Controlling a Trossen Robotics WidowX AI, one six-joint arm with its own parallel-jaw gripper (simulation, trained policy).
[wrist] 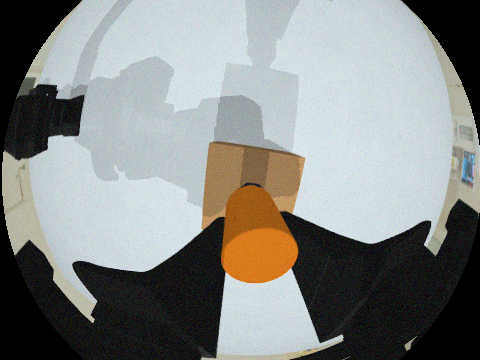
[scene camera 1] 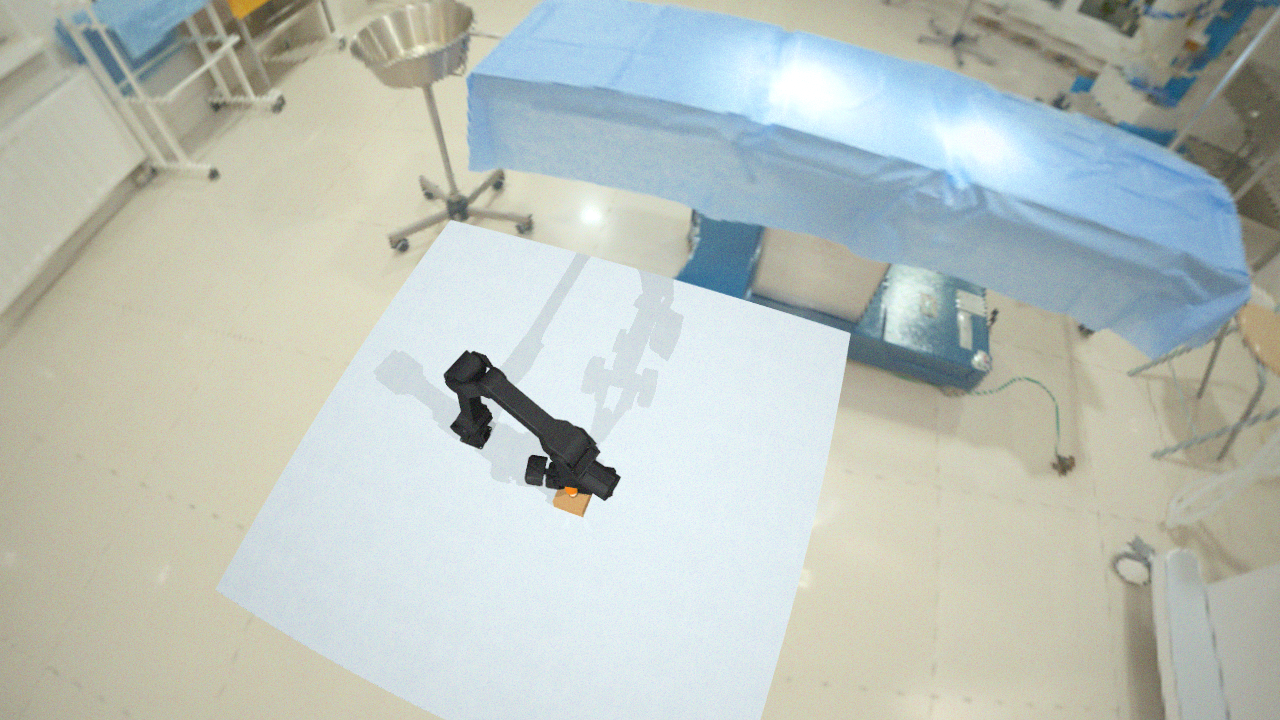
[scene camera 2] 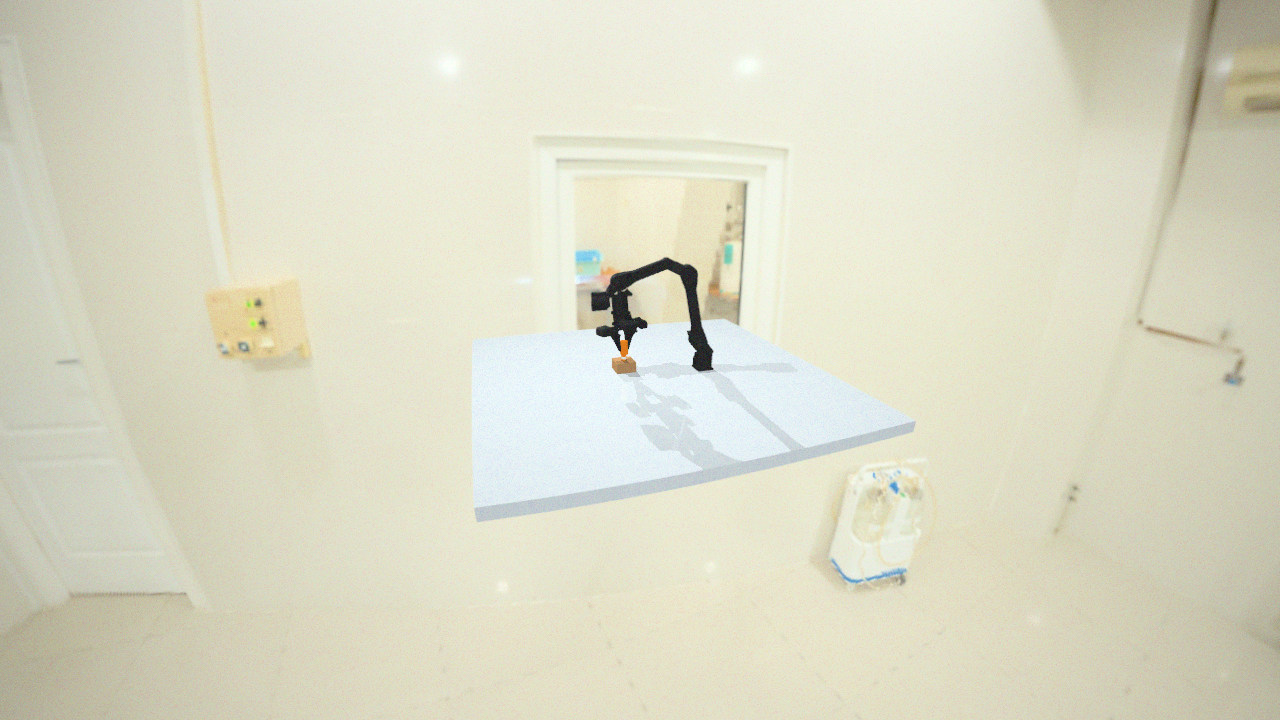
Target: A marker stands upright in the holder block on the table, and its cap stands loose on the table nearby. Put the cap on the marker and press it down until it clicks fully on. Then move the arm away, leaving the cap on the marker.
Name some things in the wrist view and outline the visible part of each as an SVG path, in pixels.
My gripper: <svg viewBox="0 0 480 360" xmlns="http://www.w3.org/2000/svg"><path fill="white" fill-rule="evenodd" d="M216 359L225 269L221 265L225 216L216 217L188 245L151 271L124 271L83 260L72 263L76 276L97 300L91 313L95 323L53 281L55 269L31 240L16 253L21 275L41 312L84 360ZM479 213L457 200L445 221L448 233L435 256L424 245L431 220L421 221L387 240L367 244L279 211L299 245L299 255L291 269L319 343L344 337L339 344L289 360L400 360L409 351L404 345L415 339L412 348L451 299L471 253Z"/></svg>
An orange cap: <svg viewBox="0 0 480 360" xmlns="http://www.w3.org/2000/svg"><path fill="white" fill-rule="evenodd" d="M244 185L244 187L235 189L228 200L227 213L225 213L223 244L221 244L221 247L223 247L221 265L223 265L225 272L232 276L232 279L244 281L244 283L265 283L265 281L279 279L280 276L283 276L295 264L297 255L299 255L299 252L297 252L299 245L296 244L295 237L289 231L287 223L281 217L280 209L277 209L271 195L265 189L256 187L256 185Z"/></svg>
